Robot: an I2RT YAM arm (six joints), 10 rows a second.
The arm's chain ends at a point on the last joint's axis. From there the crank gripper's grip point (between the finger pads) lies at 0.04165 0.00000 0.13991 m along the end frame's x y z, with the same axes.
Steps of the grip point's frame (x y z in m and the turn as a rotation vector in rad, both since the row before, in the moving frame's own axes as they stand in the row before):
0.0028, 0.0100, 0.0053, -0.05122, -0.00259, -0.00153
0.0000, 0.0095, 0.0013, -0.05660, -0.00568, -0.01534
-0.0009, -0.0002, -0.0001, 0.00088, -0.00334, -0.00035
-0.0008, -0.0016, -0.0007, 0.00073, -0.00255, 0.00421
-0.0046, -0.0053, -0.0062, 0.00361, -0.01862, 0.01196
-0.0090, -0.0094, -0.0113, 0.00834, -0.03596, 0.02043
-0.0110, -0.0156, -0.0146, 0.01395, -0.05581, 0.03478
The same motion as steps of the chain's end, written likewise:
0.0032, 0.0029, 0.0054, -0.05122, -0.00259, -0.00153
0.0007, 0.0022, 0.0013, -0.05660, -0.00568, -0.01534
-0.0004, -0.0001, -0.0002, 0.00088, -0.00334, -0.00035
-0.0004, -0.0017, -0.0008, 0.00073, -0.00255, 0.00421
-0.0020, -0.0053, -0.0070, 0.00361, -0.01862, 0.01196
-0.0039, -0.0090, -0.0127, 0.00834, -0.03596, 0.02043
-0.0031, -0.0149, -0.0167, 0.01395, -0.05581, 0.03478

